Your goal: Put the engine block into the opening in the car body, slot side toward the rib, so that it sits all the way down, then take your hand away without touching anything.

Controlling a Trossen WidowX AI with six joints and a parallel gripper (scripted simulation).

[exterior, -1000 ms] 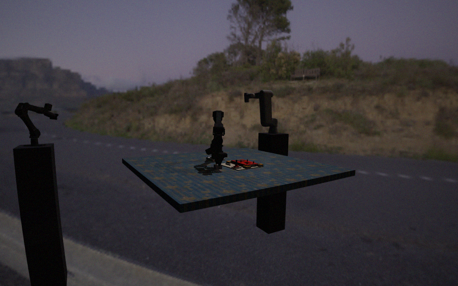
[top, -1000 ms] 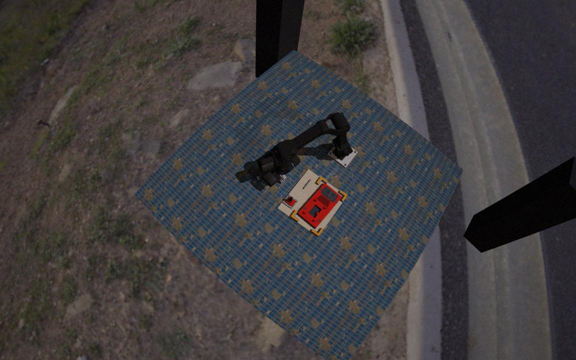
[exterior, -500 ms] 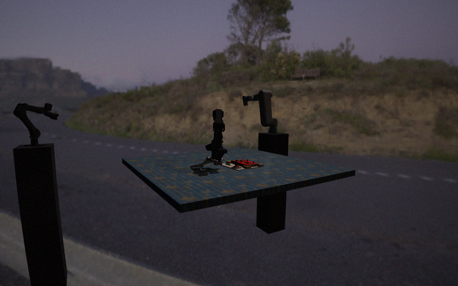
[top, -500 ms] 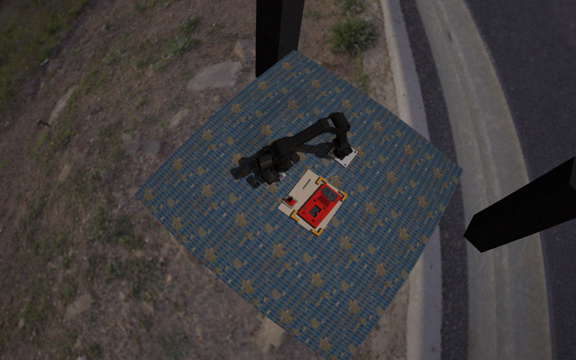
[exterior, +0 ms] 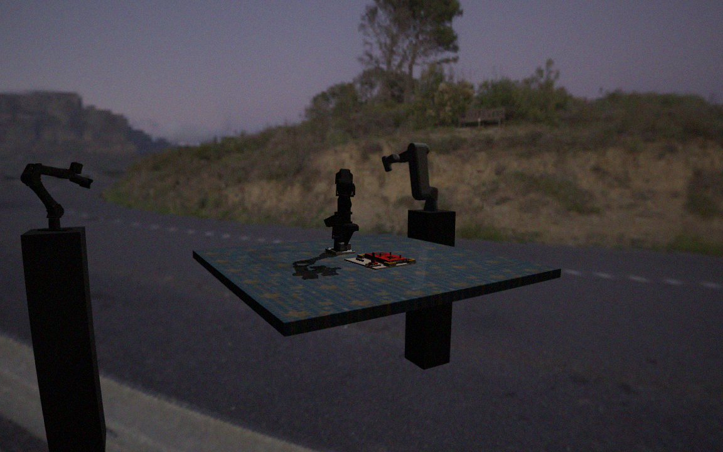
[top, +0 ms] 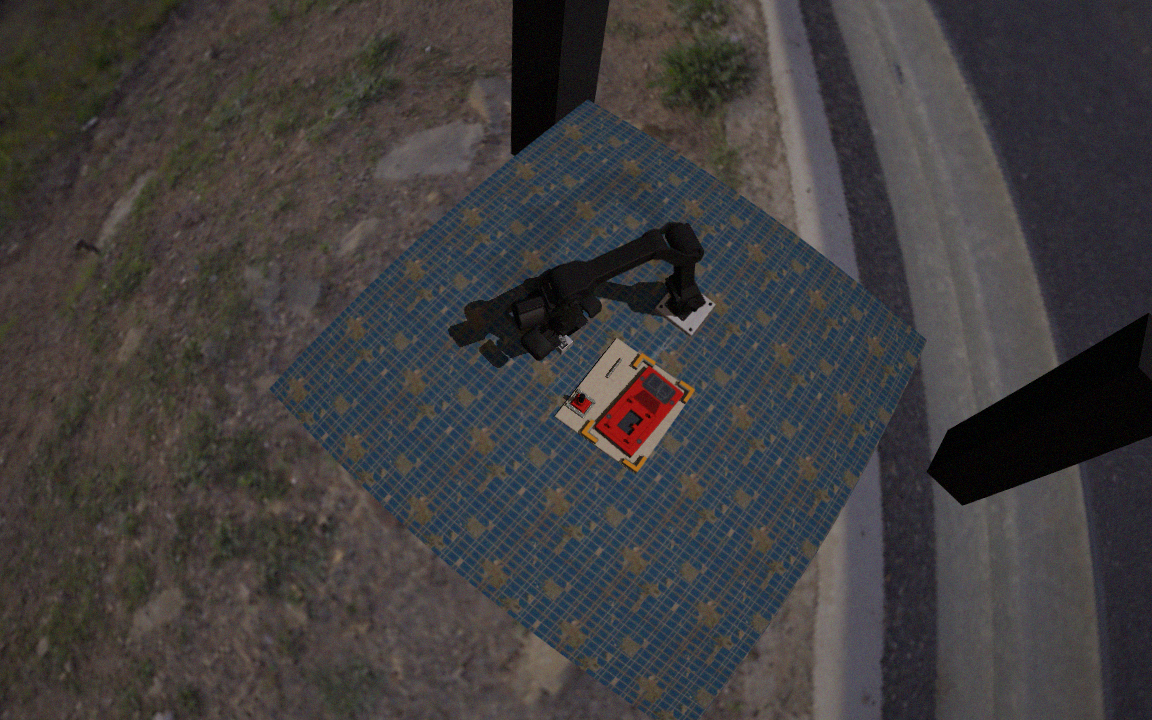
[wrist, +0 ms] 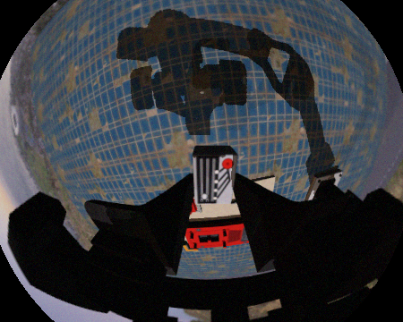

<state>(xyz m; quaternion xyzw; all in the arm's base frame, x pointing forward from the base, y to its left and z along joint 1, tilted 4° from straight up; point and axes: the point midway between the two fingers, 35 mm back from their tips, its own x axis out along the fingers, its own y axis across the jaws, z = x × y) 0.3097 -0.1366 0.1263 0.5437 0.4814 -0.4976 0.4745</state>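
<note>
My gripper tip is 210 mm to the right of the beige base plate, 90 mm above it and 20 mm past it. The rest, counted from my gripper tip: engine block: 10 mm below.
</note>
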